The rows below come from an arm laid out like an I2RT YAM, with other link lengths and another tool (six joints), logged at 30 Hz.
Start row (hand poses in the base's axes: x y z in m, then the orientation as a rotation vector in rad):
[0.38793, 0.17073, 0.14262, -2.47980, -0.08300, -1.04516]
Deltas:
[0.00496, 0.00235, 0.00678, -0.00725, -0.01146, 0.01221]
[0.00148, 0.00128, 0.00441, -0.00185, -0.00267, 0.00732]
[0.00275, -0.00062, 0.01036, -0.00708, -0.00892, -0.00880]
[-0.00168, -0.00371, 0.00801, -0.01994, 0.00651, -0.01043]
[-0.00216, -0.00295, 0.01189, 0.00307, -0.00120, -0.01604]
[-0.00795, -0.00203, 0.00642, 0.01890, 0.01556, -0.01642]
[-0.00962, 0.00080, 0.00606, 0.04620, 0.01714, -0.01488]
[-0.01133, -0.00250, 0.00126, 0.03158, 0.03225, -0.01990]
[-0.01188, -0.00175, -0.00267, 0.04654, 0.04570, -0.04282]
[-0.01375, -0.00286, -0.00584, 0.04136, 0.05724, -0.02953]
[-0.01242, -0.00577, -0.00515, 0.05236, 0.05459, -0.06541]
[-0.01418, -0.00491, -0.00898, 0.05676, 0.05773, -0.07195]
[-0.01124, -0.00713, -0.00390, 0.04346, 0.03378, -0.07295]
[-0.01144, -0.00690, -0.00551, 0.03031, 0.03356, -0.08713]
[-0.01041, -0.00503, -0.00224, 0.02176, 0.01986, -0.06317]
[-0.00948, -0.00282, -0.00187, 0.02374, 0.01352, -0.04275]
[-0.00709, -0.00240, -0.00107, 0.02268, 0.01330, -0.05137]
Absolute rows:
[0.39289, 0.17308, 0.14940, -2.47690, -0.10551, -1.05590]
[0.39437, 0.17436, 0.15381, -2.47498, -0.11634, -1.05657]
[0.39712, 0.17374, 0.16417, -2.47950, -0.11222, -1.07273]
[0.39544, 0.17003, 0.17218, -2.50379, -0.10864, -1.07277]
[0.39328, 0.16708, 0.18407, -2.50538, -0.08734, -1.08002]
[0.38533, 0.16505, 0.19049, -2.50144, -0.05197, -1.06278]
[0.37571, 0.16585, 0.19655, -2.47292, -0.00376, -1.03660]
[0.36438, 0.16335, 0.19781, -2.46556, 0.04708, -0.99729]
[0.35250, 0.16160, 0.19514, -2.45420, 0.13704, -0.94689]
[0.33875, 0.15874, 0.18930, -2.44834, 0.21100, -0.87784]
[0.32633, 0.15297, 0.18415, -2.43052, 0.33135, -0.82320]
[0.31215, 0.14806, 0.17517, -2.40490, 0.46035, -0.76479]
[0.30091, 0.14093, 0.17127, -2.37494, 0.57530, -0.73892]
[0.28947, 0.13403, 0.16576, -2.35070, 0.70310, -0.72411]
[0.27906, 0.12900, 0.16352, -2.32798, 0.79312, -0.71758]
[0.26958, 0.12618, 0.16165, -2.30316, 0.85522, -0.70764]
[0.26249, 0.12378, 0.16058, -2.27539, 0.92682, -0.70185]

